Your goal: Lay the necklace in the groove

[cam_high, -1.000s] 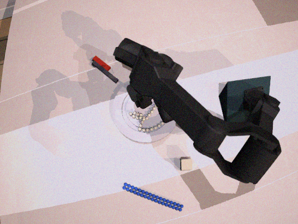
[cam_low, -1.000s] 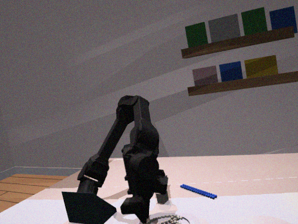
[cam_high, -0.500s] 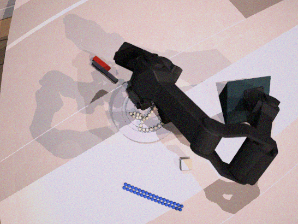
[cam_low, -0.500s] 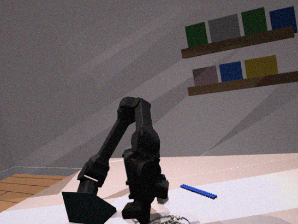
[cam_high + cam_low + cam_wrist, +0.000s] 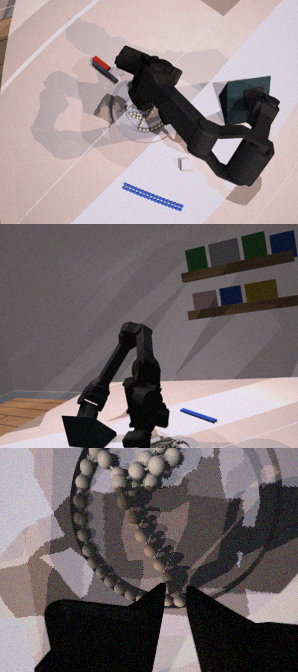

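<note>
Right now my gripper tip is 5 cm short of the round bead board, 2 cm to the right of it and 1 cm above it. The rest, counted from my gripper tip: small beige cube (3 cm behind, 21 cm to the left); then grey block (16 cm ahead, 15 cm to the right, 1 cm below).
</note>
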